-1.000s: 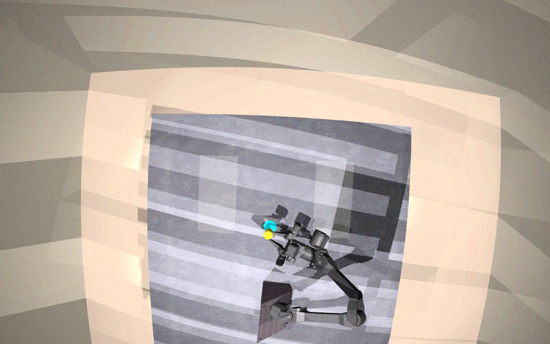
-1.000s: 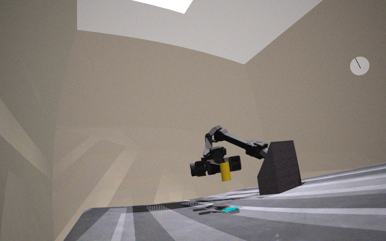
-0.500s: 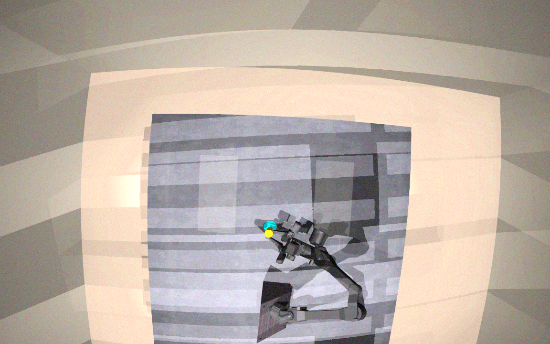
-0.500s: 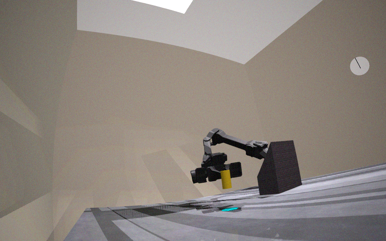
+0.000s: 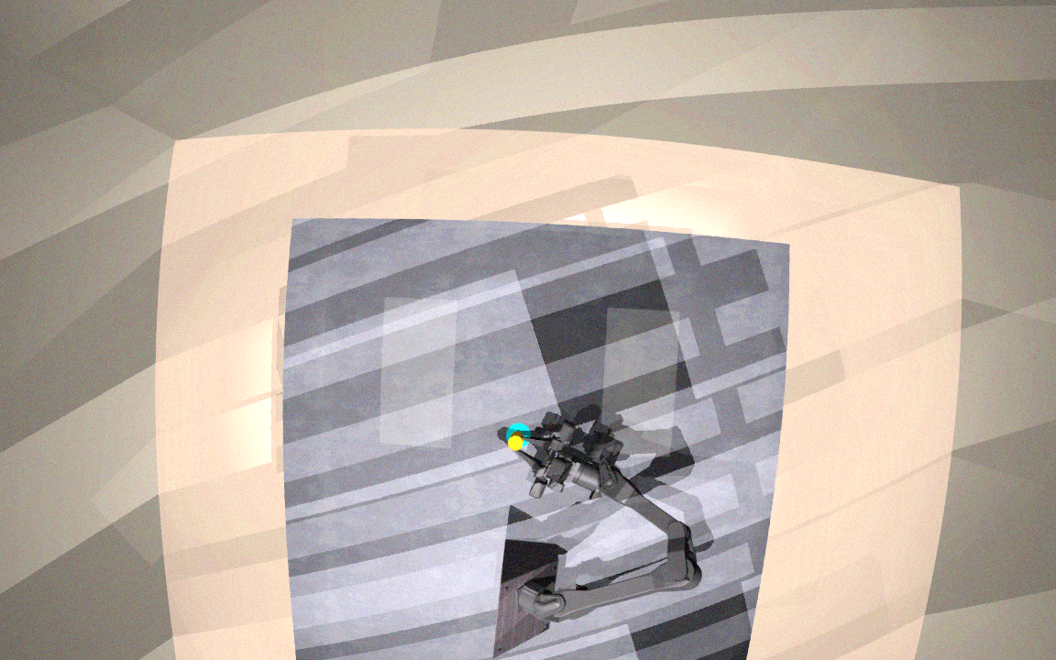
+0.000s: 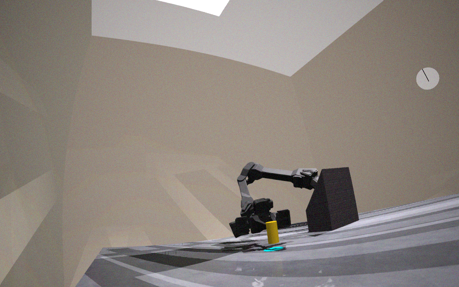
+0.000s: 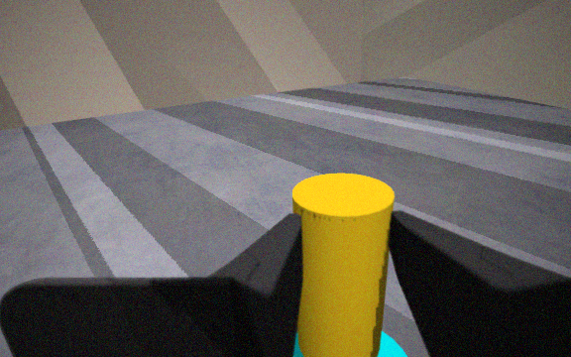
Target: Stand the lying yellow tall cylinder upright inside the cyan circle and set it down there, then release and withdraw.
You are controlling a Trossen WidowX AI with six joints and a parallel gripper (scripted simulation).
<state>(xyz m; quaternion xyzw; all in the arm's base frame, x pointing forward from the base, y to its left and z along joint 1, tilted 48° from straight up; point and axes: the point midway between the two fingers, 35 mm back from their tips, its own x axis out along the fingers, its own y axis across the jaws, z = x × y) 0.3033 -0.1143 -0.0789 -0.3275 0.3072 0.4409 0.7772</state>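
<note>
The cyan circle lies 8 cm below my gripper tip. From my gripper tip the other things lie so: yellow tall cylinder 2 cm below.
</note>
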